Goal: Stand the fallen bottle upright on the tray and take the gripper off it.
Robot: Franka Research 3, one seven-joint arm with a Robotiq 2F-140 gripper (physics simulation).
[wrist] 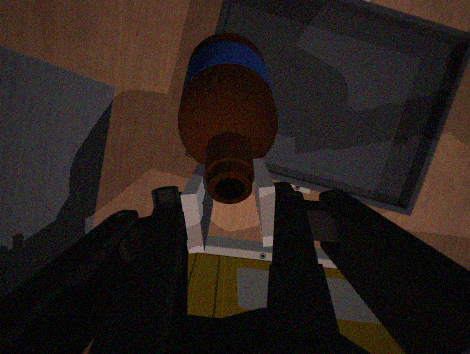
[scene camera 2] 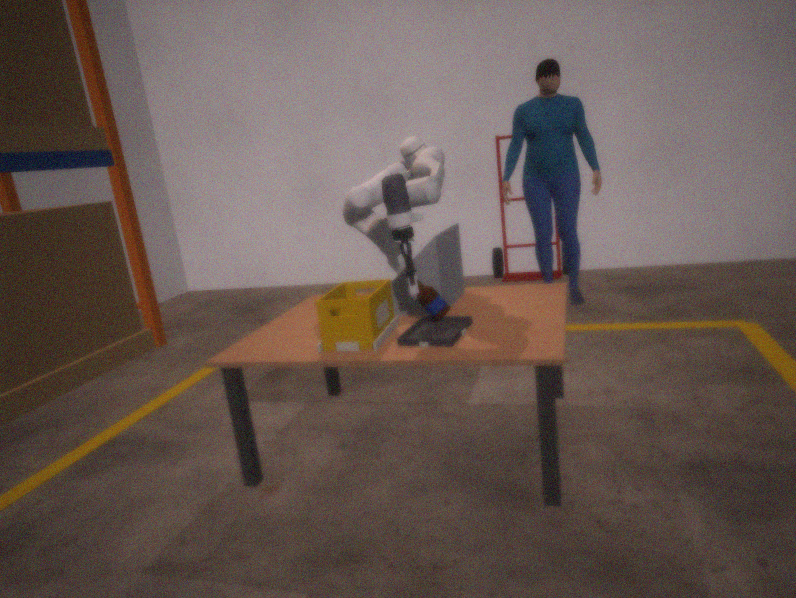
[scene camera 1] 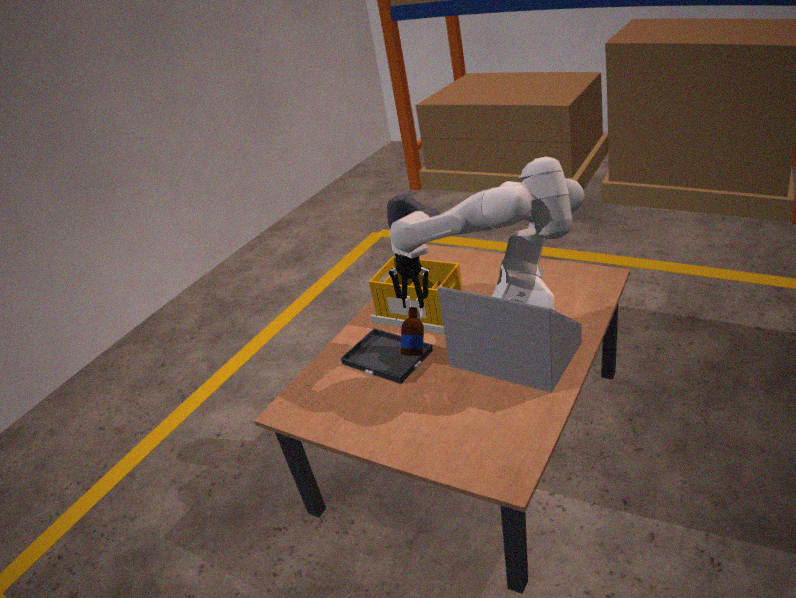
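The brown bottle (scene camera 1: 412, 334) (scene camera 2: 432, 302) (wrist: 227, 110) with a blue label is tilted, neck up towards the gripper and base low, as scene camera 2 shows. Its base is at the side of the dark tray (scene camera 1: 376, 354) (scene camera 2: 421, 335) (wrist: 375, 110) nearer the grey block; whether it touches the tray cannot be told. My gripper (scene camera 1: 413, 308) (scene camera 2: 413, 289) (wrist: 232, 181) points down and is shut on the bottle's neck, with one light pad on each side of it in the wrist view. The bottle's mouth shows between the pads.
A yellow crate (scene camera 1: 379, 301) (scene camera 2: 353, 321) (wrist: 204, 285) stands close behind the gripper on a light base strip. A grey block (scene camera 1: 495, 341) (scene camera 2: 447, 263) (wrist: 45, 125) stands on the other side of the tray. A person (scene camera 2: 550, 135) stands beyond the table by a red hand truck (scene camera 2: 503, 238).
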